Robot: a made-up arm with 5 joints.
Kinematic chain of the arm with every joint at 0, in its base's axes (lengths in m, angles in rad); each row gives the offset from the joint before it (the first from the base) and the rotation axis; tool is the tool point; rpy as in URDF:
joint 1: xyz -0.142 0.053 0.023 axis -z
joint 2: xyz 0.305 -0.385 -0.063 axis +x
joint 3: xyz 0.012 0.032 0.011 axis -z
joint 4: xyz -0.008 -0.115 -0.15 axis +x
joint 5: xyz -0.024 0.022 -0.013 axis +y
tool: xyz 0.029 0.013 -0.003 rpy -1.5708 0 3.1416
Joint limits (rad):
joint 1: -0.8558..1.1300
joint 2: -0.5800..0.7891
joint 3: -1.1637..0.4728
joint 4: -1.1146..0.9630
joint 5: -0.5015..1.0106
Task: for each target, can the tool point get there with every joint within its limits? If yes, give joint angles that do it. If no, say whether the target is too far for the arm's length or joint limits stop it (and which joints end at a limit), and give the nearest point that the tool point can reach.
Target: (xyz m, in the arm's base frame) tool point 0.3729 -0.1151 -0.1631
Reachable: yes | joints -0.4814 0.1953 -0.8542 0.7483 -0.3130
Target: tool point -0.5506 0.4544 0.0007
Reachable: no: joint limits stop it (at a limit: joint 1, joint 2, joint 3, joint 4, joint 5) | nearest point -0.3184 -0.2941 -0.2285 | short by 0.816 m
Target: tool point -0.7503 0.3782 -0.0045
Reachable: no: joint limits stop it (at a limit: joint 1, joint 2, joint 3, joint 4, joint 5) | nearest point -0.5414 -0.3992 -0.1536 | short by 0.819 m
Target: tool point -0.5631 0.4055 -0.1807
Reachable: no: joint limits stop it (at a limit: joint 1, joint 2, joint 3, joint 4, joint 5) | nearest point -0.3184 -0.2941 -0.2285 | short by 0.743 m
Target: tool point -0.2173 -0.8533 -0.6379
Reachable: no: too far | nearest point -0.1947 -0.5815 -0.2134 | short by 0.505 m
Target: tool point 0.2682 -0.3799 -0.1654
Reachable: yes | joints -0.1126 -0.4438 -0.6877 0.3292 0.3641
